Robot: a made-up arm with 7 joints.
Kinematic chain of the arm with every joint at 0, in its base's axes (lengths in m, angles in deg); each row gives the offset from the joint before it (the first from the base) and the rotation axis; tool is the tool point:
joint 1: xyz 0 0 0.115 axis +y
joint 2: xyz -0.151 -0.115 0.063 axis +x
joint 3: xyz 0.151 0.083 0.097 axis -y
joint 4: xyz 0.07 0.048 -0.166 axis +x
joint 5: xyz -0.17 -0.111 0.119 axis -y
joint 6: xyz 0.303 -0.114 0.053 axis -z
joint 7: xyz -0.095 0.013 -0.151 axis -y
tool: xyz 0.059 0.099 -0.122
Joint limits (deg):
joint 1: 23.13..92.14
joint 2: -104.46..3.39
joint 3: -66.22..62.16
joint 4: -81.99..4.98
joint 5: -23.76..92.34
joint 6: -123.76..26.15
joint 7: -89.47..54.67
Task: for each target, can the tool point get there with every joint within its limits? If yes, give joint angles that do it. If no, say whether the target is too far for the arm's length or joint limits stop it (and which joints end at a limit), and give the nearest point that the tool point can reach.
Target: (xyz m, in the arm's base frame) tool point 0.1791 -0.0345 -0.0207
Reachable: yes | joints 44.58 -69.46 -42.20 -72.97 28.27 -103.02 -6.36
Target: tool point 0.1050 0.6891 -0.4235
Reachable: no: joint limits stop it (at a limit: joint 1, joint 4, joint 5, joint 6, joint 7) | nearest point 0.0951 0.4603 -0.2146 | short by 0.310 m
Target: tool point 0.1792 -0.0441 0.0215
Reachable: yes | joints 64.46 -46.41 5.13 -38.91 26.17 -73.46 21.58
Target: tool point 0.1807 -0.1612 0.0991
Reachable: yes | joints 50.61 -41.94 -44.21 -14.33 67.65 -43.93 -52.46
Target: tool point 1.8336 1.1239 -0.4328
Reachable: no: too far | nearest point 0.5495 0.3465 -0.0140 | short by 1.558 m
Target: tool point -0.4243 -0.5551 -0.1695
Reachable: no: joint limits stop it (at a limit: joint 2, joint 3, joint 4, joint 6) | nearest point -0.3300 -0.3262 -0.1063 | short by 0.256 m
